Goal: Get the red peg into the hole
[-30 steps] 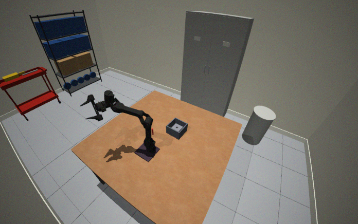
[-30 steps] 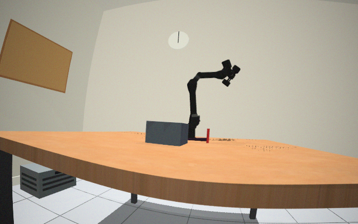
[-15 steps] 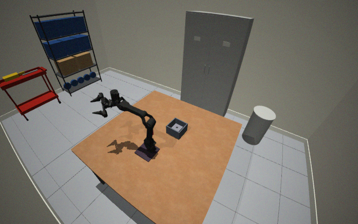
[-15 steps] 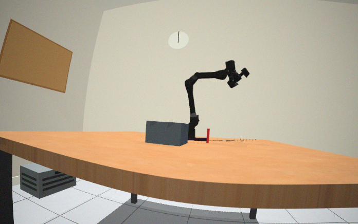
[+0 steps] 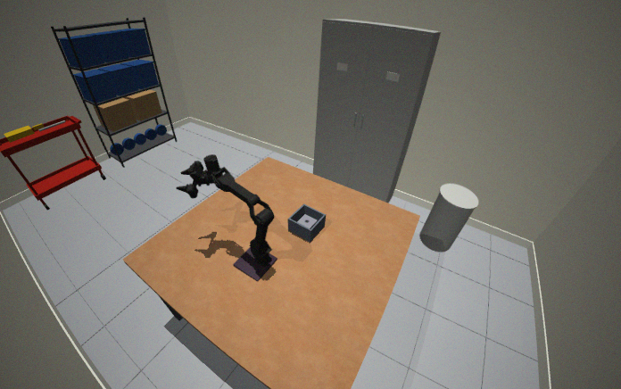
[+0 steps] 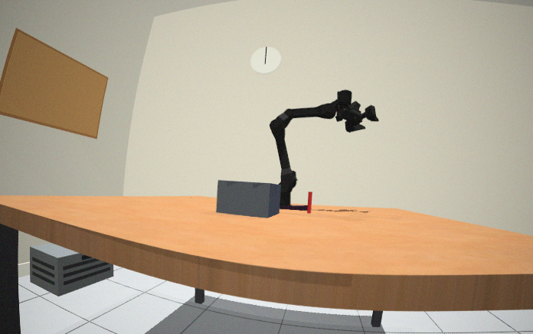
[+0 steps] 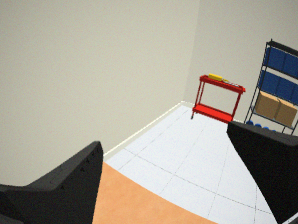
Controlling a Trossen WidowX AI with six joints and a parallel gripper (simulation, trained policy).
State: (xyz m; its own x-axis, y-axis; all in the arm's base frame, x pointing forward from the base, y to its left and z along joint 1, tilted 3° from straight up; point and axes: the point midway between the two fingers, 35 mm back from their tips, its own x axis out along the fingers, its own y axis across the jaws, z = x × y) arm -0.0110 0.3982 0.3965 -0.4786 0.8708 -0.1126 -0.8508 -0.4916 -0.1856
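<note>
Right now my gripper tip is 380 mm above the red peg, 310 mm to the left of it and 220 mm short of it. From my gripper tip the other things lie so: grey box 510 mm to the right, 400 mm below, 370 mm ahead; then bottom plate 510 mm to the right, 380 mm below, 370 mm ahead.
</note>
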